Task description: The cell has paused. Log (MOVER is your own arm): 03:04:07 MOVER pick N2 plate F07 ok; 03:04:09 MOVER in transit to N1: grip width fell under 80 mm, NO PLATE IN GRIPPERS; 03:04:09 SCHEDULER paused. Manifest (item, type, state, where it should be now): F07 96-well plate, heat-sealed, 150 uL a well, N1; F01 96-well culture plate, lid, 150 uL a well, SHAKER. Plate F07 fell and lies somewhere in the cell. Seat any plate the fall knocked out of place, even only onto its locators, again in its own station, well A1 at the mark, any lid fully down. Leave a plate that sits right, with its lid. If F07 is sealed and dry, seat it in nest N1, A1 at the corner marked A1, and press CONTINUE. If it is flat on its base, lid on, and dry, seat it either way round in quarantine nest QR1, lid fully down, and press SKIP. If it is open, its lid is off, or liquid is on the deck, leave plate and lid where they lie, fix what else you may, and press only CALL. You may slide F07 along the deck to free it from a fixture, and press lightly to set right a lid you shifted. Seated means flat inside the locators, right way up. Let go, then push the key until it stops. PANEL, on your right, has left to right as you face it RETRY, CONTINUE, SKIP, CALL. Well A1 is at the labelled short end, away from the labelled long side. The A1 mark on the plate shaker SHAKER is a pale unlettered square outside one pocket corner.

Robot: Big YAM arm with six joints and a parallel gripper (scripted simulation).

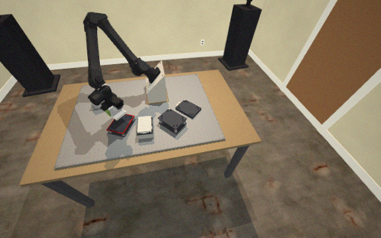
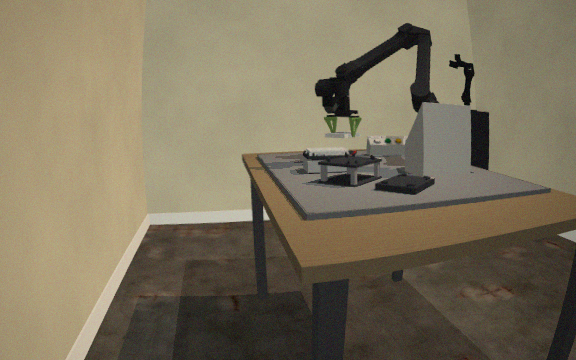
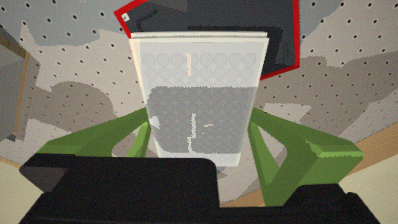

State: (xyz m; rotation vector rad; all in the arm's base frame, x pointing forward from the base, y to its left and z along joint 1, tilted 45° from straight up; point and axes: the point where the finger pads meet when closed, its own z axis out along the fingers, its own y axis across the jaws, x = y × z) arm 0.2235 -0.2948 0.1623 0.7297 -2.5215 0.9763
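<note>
My gripper is now 70 mm above the red-framed nest, 50 mm short of it and 10 mm to the right of it. From my hand the other things lie so: green continue key 260 mm behind, 100 mm to the right, 40 mm below; then white plate right at my hand; then white retry key 210 mm behind, 110 mm to the right, 40 mm below.
</note>
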